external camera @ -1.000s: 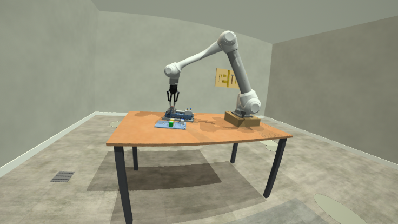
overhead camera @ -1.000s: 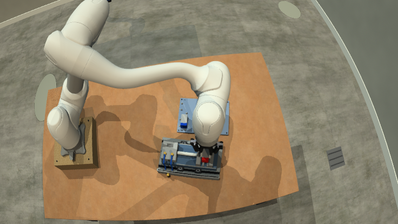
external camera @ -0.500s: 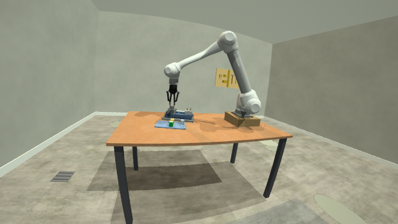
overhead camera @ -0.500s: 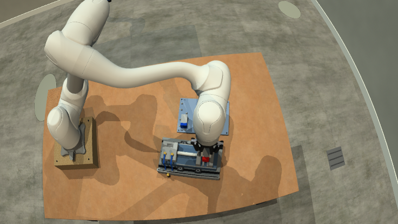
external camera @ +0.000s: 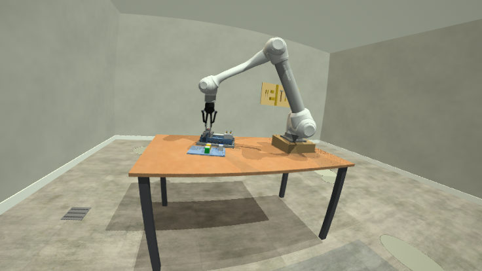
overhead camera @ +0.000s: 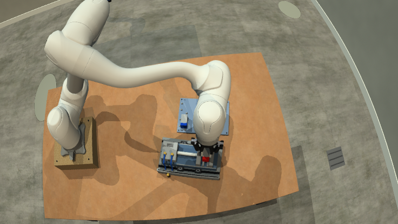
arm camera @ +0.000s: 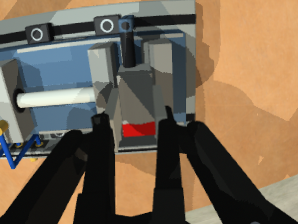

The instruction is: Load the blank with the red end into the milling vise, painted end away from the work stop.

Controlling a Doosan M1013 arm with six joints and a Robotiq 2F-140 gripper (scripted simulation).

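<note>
Right now my hand is 30 mm above the red-ended blank. From my hand the other things lie so: fixed jaw (60 mm below, 20 mm ahead, 10 mm to the right); then work stop rod (50 mm to the left, 50 mm below, 10 mm ahead); then moving jaw (60 mm below, 30 mm behind, 10 mm to the left).
</note>
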